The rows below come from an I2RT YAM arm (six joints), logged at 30 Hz.
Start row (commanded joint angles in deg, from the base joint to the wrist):
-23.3, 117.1, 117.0, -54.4, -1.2, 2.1
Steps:
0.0, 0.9, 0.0, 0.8, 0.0, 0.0
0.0, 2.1, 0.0, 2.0, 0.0, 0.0
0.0, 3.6, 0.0, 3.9, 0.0, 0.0
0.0, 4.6, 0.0, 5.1, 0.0, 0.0
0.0, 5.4, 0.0, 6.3, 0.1, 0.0
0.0, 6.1, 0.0, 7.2, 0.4, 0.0
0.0, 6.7, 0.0, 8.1, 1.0, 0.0
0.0, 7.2, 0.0, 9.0, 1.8, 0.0
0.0, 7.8, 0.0, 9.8, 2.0, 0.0
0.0, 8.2, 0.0, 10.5, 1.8, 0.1
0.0, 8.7, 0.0, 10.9, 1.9, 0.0
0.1, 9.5, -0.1, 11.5, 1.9, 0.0
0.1, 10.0, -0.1, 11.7, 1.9, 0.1
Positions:
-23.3, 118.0, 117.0, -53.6, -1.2, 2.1
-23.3, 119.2, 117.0, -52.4, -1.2, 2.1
-23.3, 120.7, 117.0, -50.5, -1.2, 2.1
-23.3, 121.7, 117.0, -49.3, -1.2, 2.1
-23.3, 122.5, 117.0, -48.1, -1.1, 2.1
-23.3, 123.2, 117.0, -47.2, -0.8, 2.1
-23.3, 123.8, 117.0, -46.3, -0.2, 2.1
-23.3, 124.3, 117.0, -45.4, 0.6, 2.1
-23.3, 124.9, 117.0, -44.6, 0.8, 2.1
-23.3, 125.3, 117.0, -43.9, 0.6, 2.2
-23.3, 125.8, 117.0, -43.5, 0.7, 2.1
-23.2, 126.6, 116.9, -42.9, 0.7, 2.1
-23.2, 127.1, 116.9, -42.7, 0.7, 2.2

